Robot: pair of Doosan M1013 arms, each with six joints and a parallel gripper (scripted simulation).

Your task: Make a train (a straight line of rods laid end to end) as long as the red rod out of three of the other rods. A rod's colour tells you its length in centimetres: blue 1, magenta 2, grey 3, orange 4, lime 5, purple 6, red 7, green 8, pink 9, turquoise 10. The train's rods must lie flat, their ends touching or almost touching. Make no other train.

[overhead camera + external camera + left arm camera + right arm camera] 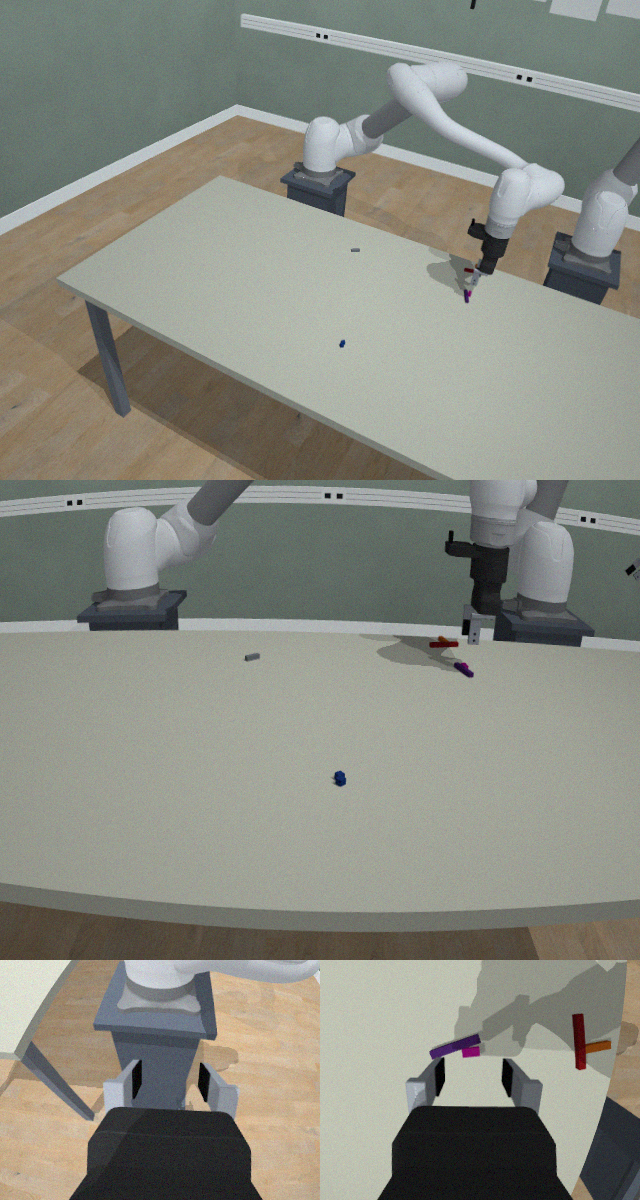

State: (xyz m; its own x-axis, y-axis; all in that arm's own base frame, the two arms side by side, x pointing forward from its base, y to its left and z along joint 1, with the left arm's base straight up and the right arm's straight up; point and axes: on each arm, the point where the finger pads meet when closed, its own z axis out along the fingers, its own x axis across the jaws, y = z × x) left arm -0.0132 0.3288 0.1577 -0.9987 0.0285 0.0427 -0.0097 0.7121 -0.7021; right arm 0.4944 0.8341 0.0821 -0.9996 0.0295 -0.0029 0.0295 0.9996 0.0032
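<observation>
My right hand is 2 cm short of the purple rod, 1 cm to the left of it and 8 cm above it. From my right hand the other things lie so: red rod (13 cm behind, 2 cm to the right, 8 cm below); then orange rod (16 cm behind, 2 cm to the right, 8 cm below); then magenta rod (8 cm below).
</observation>
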